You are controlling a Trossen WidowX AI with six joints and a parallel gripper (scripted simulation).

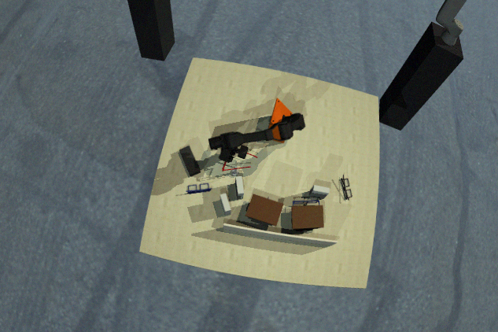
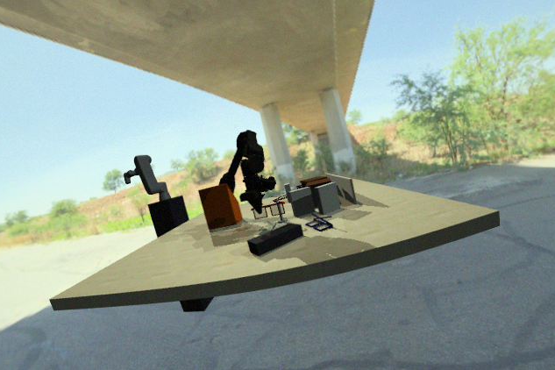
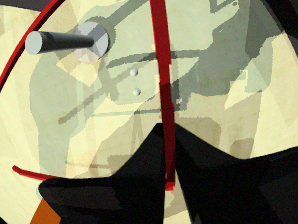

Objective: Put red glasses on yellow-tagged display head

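My gripper tip is 7 cm short of the grey peg stand, 6 cm to the right of it and 4 cm above it. From my gripper tip the other things lie so: display head 48 cm to the left, 20 cm ahead, 1 cm below; low white wall 38 cm to the left, 35 cm ahead, 1 cm below; black box 20 cm to the right, 8 cm ahead, 4 cm below.
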